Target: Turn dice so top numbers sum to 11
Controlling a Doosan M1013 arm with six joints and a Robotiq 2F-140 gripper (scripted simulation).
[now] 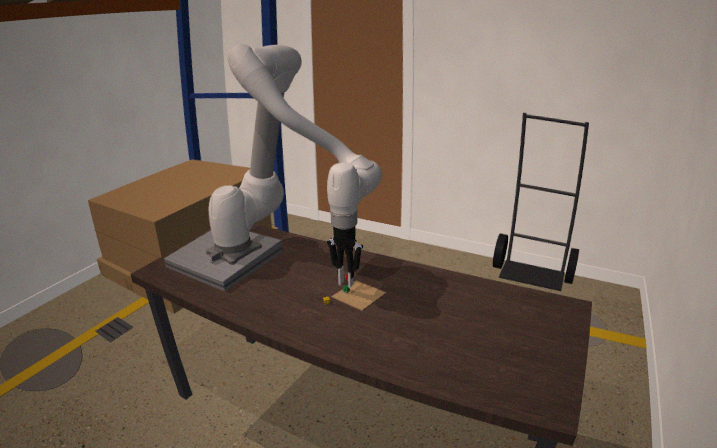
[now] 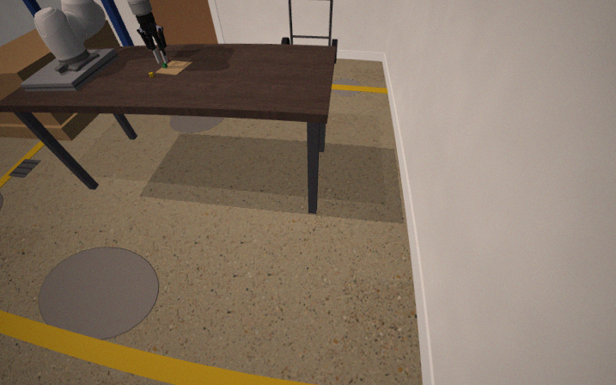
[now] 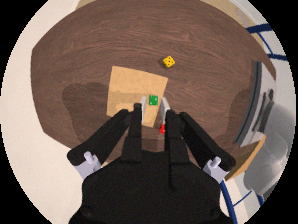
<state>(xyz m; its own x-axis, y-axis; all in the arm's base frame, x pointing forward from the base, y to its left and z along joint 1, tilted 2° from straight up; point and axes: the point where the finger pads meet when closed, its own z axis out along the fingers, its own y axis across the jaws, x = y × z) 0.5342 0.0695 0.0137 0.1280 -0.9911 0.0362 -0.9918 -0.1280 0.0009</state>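
The green die is 5 cm below my hand. From my hand the other things lie so: red die 4 cm behind, 8 cm to the left, 6 cm below; tan mat 5 cm ahead, 1 cm to the left, 6 cm below; yellow die 2 cm behind, 10 cm to the right, 6 cm below.
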